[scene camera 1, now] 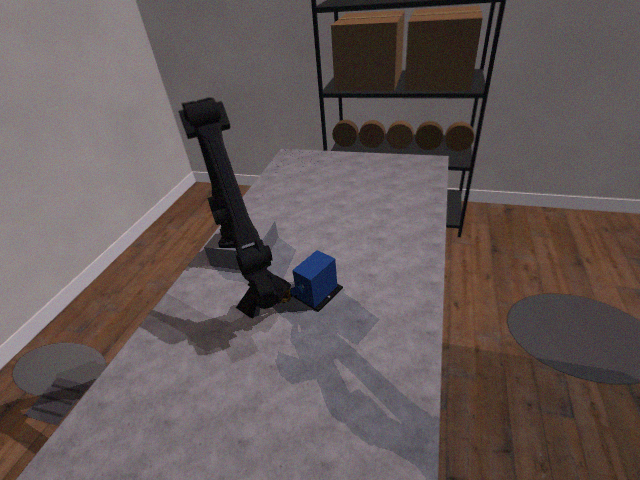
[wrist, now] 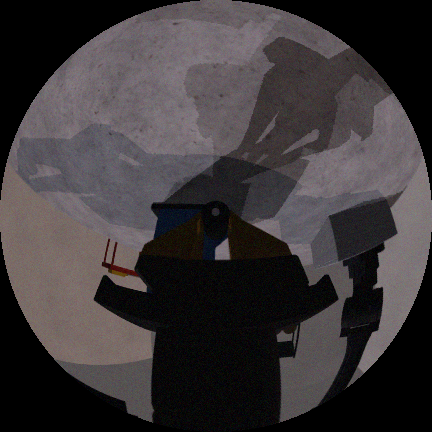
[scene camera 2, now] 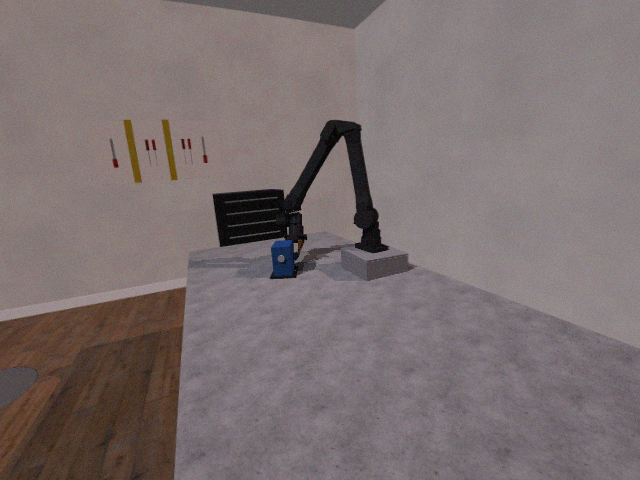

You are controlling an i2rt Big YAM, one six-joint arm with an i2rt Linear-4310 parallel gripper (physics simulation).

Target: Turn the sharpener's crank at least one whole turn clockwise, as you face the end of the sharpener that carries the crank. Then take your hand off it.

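Seen in the pictures: gripper, fingertip midpoint: [scene camera 1: 287,298] [wrist: 215,215] [scene camera 2: 295,257]; arm's base at its link origin: [wrist: 361,252] [scene camera 2: 370,248].
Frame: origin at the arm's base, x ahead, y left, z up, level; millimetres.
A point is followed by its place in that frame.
Observation:
The blue sharpener [scene camera 1: 316,279] {x 331, y -236, z 32 mm} [scene camera 2: 282,248] {x 343, y -134, z 41 mm} [wrist: 172,223] {x 299, y -243, z -51 mm} stands upright on its dark base on the table. In scene camera 2 a pale round spot shows on the end away from my gripper. My gripper [scene camera 1: 287,293] {x 233, y -245, z -43 mm} [scene camera 2: 298,252] {x 233, y -245, z -43 mm} is at the other end, the crank end, low beside the body. In the wrist view its two amber fingers are shut on the crank's dark round knob [wrist: 215,215] {x 221, y -262, z -33 mm}, which has a pale centre. The sharpener's body lies to the left of the knob there. The crank's arm is mostly hidden by the fingers and knob.
The arm stands on a grey block [scene camera 1: 222,257] {x -36, y -66, z -38 mm} [scene camera 2: 379,267] {x 68, y 119, z -38 mm} [wrist: 362,230] {x 23, y -75, z -35 mm} near the sharpener. A black shelf rack [scene camera 1: 405,95] with boxes is beyond the table's far end in scene camera 1. Tools hang on a wall in scene camera 2.

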